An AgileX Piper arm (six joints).
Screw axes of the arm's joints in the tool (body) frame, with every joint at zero. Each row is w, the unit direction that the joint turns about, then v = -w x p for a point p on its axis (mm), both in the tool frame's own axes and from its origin. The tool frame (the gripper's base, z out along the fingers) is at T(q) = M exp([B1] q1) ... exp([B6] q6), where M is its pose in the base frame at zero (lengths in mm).
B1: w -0.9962 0 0.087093 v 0 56.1 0
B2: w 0 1 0 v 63.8 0 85
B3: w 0 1 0 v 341.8 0 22
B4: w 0 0 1 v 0 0 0
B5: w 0 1 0 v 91 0 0
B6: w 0 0 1 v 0 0 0
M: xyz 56.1 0 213.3 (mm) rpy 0 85.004 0 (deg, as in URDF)
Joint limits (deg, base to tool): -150..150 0..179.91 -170..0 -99.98..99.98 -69.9..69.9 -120..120
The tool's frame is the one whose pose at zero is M.
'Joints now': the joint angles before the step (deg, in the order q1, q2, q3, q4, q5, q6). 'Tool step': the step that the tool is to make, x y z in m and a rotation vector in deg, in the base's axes. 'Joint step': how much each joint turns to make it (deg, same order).
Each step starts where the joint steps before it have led.
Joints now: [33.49, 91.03, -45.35, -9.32, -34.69, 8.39]
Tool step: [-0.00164, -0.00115, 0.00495, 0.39, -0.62, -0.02]
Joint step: [0.00, -0.89, 0.00, -0.01, 0.15, 0.00]
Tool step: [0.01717, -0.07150, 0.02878, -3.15, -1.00, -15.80]
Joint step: [-11.13, -7.26, 0.01, 8.67, 8.33, -9.85]
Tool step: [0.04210, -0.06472, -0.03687, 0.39, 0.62, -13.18]
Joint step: [-12.83, 8.68, -0.01, 0.65, -8.19, -0.01]
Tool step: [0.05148, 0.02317, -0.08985, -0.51, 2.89, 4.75]
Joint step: [1.29, 21.86, -6.76, -4.71, -12.25, 2.74]
